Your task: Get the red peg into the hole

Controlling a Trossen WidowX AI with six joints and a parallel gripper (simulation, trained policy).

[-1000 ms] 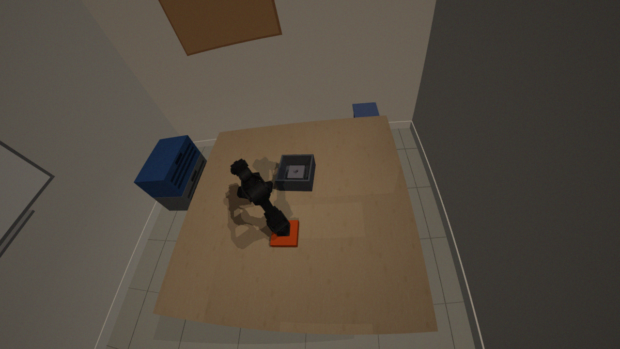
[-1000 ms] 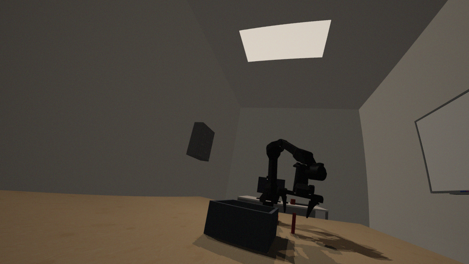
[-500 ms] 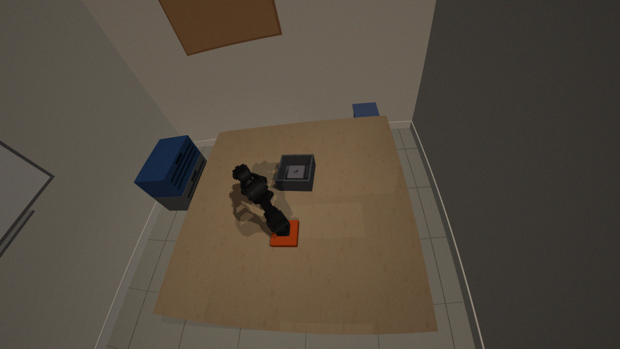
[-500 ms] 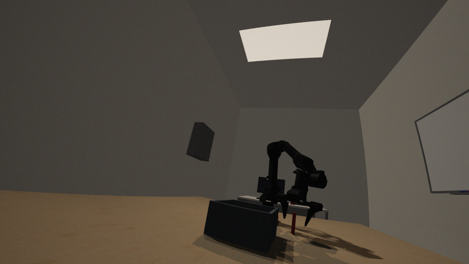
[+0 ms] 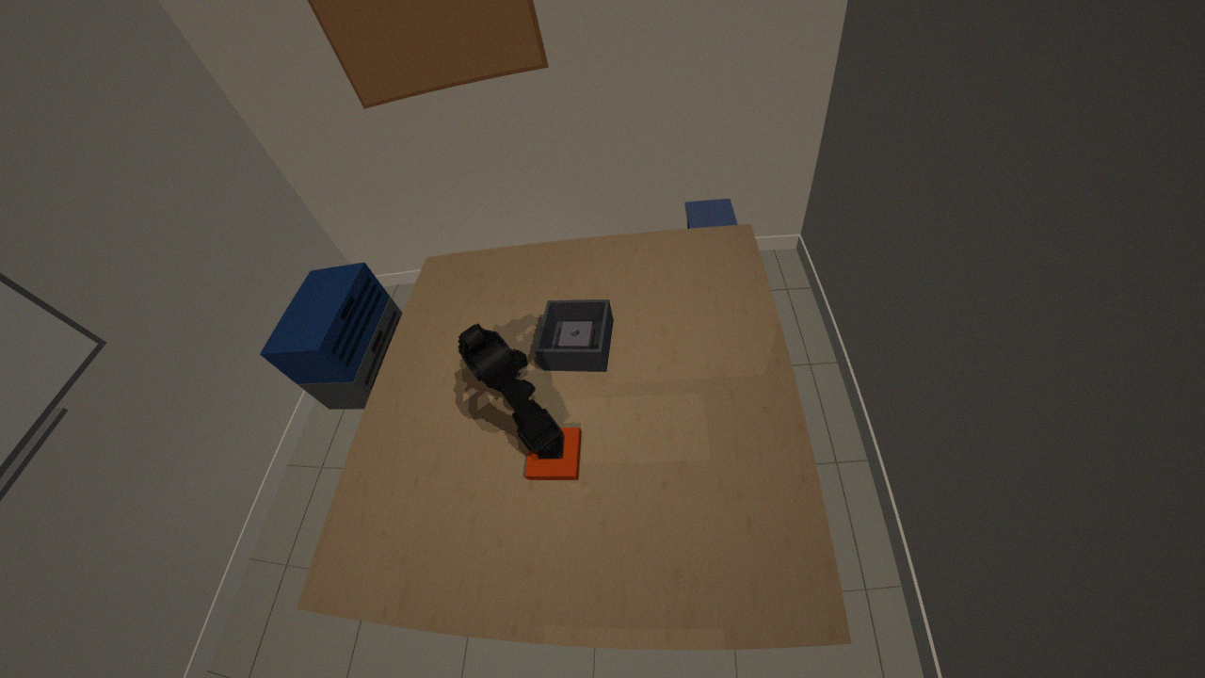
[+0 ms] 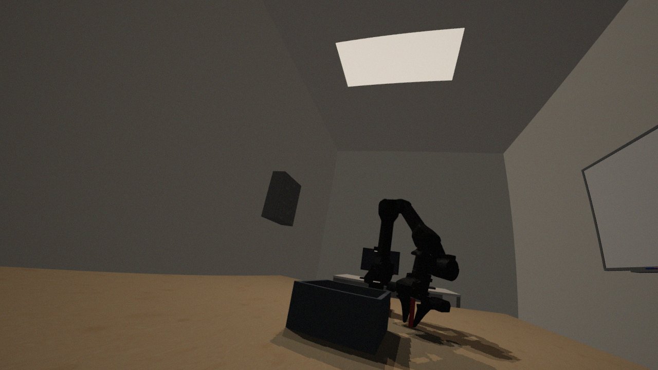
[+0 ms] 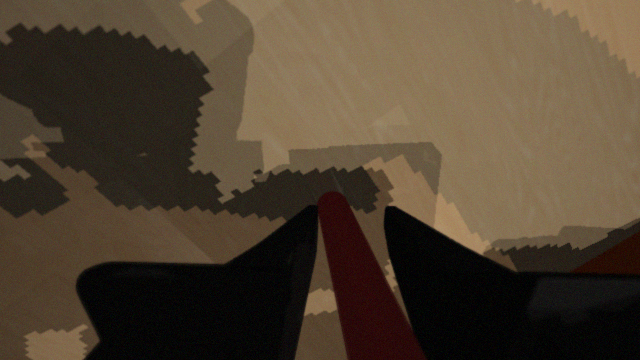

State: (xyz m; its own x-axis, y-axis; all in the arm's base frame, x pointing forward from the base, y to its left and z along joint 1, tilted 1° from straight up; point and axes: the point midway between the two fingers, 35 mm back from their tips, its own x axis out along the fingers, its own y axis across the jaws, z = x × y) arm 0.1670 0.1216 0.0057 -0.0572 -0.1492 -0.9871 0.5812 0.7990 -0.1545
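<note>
Right now the red peg is 1 cm ahead of my gripper tip and 4 cm above it. Round my gripper tip: dark box: 18 cm ahead, 17 cm to the right, 2 cm above; then plate: 18 cm ahead, 17 cm to the right, 4 cm above.
</note>
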